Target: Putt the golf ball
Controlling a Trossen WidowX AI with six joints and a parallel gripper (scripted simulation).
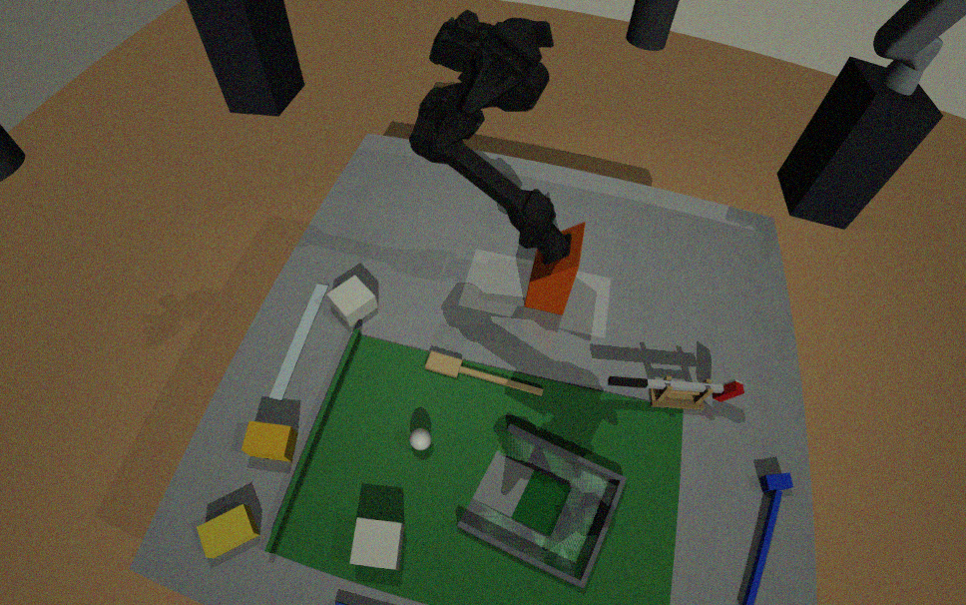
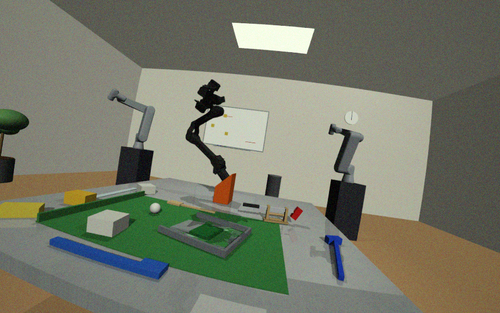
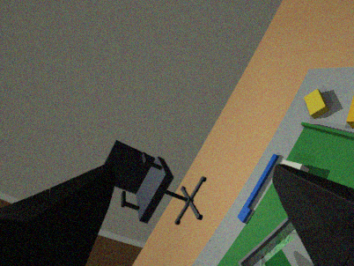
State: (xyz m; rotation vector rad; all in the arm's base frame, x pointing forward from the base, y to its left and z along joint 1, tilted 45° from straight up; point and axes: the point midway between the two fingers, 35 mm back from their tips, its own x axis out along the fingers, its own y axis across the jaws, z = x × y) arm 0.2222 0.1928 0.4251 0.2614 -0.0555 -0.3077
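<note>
My gripper tip is now 20 mm short of the wooden mallet, 40 mm to the right of it and 570 mm above it. The rest, counted from my gripper tip: green mat: 240 mm ahead, 120 mm to the left, 580 mm below; white golf ball: 190 mm ahead, 30 mm to the right, 560 mm below; red putter: 10 mm behind, 470 mm to the left, 520 mm below.
</note>
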